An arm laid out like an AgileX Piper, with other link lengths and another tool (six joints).
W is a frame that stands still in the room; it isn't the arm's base.
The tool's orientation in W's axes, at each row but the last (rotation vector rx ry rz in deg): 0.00, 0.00, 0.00; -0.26, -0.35, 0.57; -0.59, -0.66, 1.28; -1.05, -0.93, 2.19; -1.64, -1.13, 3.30; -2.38, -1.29, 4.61
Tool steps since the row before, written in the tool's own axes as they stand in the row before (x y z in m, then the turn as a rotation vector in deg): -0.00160, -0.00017, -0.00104, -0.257, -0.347, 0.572; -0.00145, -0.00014, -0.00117, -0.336, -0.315, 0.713; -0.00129, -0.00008, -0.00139, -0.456, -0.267, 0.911; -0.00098, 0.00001, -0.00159, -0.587, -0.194, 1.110; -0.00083, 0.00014, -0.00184, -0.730, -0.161, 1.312; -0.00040, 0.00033, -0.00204, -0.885, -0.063, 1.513
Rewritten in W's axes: -0.00160, -0.00017, -0.00104, -0.257, -0.347, 0.572; -0.00144, -0.00016, -0.00118, -0.337, -0.315, 0.712; -0.00127, -0.00012, -0.00140, -0.461, -0.268, 0.908; -0.00095, -0.00006, -0.00161, -0.598, -0.196, 1.104; -0.00080, 0.00004, -0.00186, -0.746, -0.166, 1.302; -0.00038, 0.00021, -0.00206, -0.913, -0.073, 1.496
